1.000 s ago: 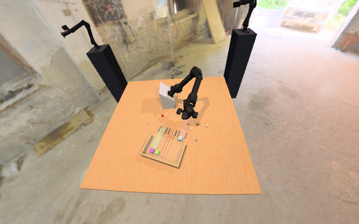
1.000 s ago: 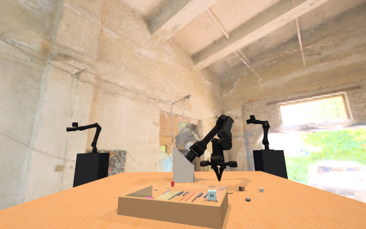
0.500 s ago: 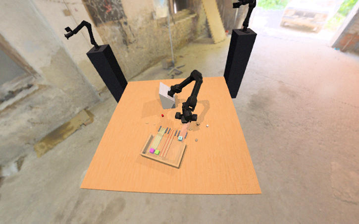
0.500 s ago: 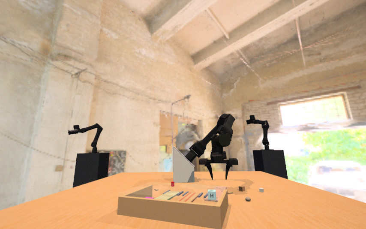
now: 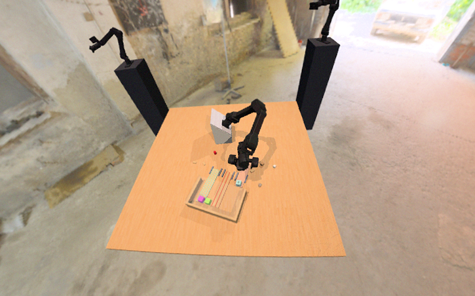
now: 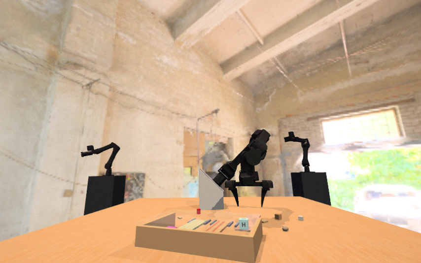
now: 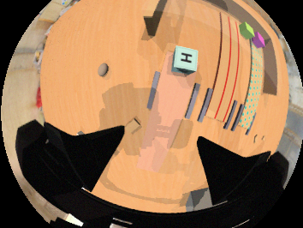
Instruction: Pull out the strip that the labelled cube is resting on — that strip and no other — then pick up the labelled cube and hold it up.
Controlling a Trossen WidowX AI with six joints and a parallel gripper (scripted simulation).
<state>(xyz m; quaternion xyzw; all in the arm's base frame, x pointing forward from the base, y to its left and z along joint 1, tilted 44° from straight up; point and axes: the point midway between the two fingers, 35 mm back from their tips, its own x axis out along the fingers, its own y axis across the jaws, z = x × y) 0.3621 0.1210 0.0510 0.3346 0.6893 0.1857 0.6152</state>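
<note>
My gripper tip is now 10 cm short of the dark pebble, 10 cm to the right of it and 5 cm above it. Also, from my gripper tip: red cylinder (19 cm behind, 22 cm to the right, 5 cm below); brown block (6 cm behind, 13 cm to the left, 5 cm below).
</note>
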